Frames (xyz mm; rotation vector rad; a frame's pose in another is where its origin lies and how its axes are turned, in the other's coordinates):
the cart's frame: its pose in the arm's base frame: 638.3 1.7 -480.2 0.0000 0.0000 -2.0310
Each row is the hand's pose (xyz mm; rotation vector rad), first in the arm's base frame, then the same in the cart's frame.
Working: the arm's base frame: its pose in the cart's frame: 285.0 -571.1 480.2 0.0000 0.0000 2.0310

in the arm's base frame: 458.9 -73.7 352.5 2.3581 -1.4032 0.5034
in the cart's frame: 147.2 -127.2 832.7 -2.6038 -1.3514 -0.7342
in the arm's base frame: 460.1 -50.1 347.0 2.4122 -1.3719 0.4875
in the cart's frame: 125.6 -136.7 827.2 -2.5843 -1.4064 -0.6874
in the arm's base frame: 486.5 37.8 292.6 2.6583 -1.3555 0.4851
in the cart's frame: 35.1 -152.0 772.8 -2.4852 -1.5031 -0.3972
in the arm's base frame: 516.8 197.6 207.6 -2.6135 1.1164 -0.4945
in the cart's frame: -121.6 -195.9 687.8 -2.2216 -1.5586 0.0534
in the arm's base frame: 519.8 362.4 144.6 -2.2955 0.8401 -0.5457
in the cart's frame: -270.5 -266.4 624.8 -1.8981 -1.4874 0.4085
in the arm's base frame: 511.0 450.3 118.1 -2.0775 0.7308 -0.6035
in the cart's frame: -345.4 -313.3 598.3 -1.7103 -1.3753 0.5676
